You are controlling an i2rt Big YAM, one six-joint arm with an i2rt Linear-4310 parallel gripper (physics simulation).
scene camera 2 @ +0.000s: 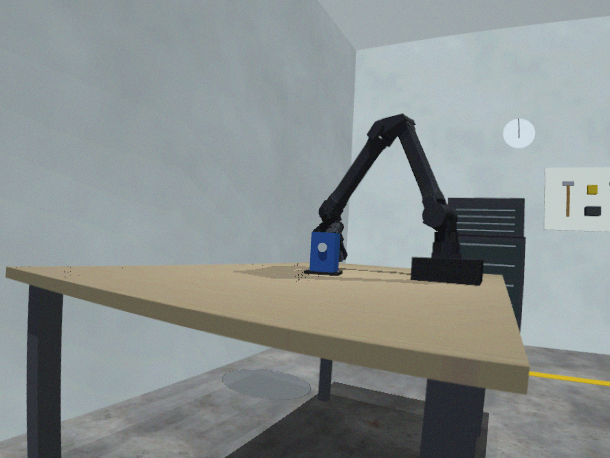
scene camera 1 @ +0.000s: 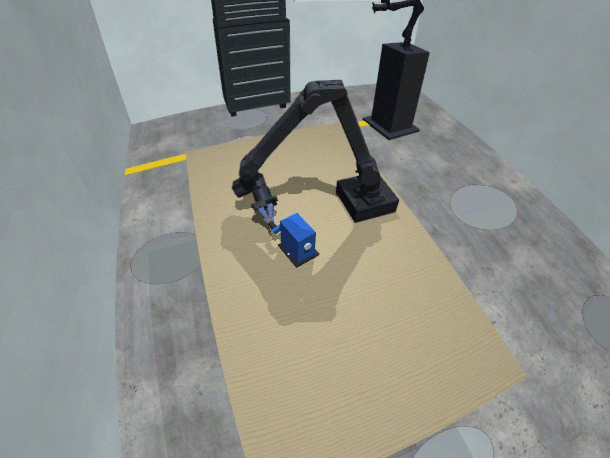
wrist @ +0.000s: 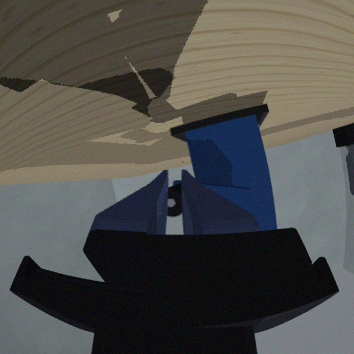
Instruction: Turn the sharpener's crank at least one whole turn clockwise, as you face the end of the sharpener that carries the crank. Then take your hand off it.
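Seen in the pictures: gripper, fingertip midpoint: (scene camera 1: 272,225) (wrist: 174,176); arm's base, origin of the base link: (scene camera 2: 445,258) (scene camera 1: 369,194).
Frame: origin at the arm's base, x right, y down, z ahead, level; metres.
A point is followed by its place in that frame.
The blue sharpener (scene camera 1: 295,231) {x -0.079, y -0.058, z 0.388 m} (scene camera 2: 330,260) {x -0.118, y 0.026, z 0.339 m} (wrist: 242,160) {x -0.005, y 0.021, z 0.364 m} stands upright on its dark base on the wooden table. Its front face has a round pale spot. The blue crank arm (scene camera 1: 276,229) is on the opposite end, in front of my gripper. My gripper (scene camera 1: 271,223) {x 0.048, y 0.019, z 0.421 m} (wrist: 174,176) {x 0.048, y 0.019, z 0.421 m} is shut, with a narrow gap between its blue fingers. The crank's black knob (wrist: 174,210) {x 0.047, y -0.005, z 0.426 m} shows through that gap, with both sides covered by the fingers. The knob looks wider than the gap and seems to lie behind the fingers; contact cannot be made out. In scene camera 2 the sharpener hides the fingers and crank.
The arm's black base (scene camera 1: 367,200) {x -0.038, y -0.015, z 0.040 m} (scene camera 2: 446,270) {x -0.073, y 0.034, z -0.001 m} stands on the wooden table (scene camera 1: 350,360) {x -0.521, y 0.071, z 0.434 m} (scene camera 2: 280,305) {x -0.737, y 0.070, z 0.244 m}, to the right of the sharpener. A dark drawer cabinet (scene camera 1: 257,65) (scene camera 2: 487,217) and a black pedestal (scene camera 1: 397,90) bearing another arm stand beyond the table.
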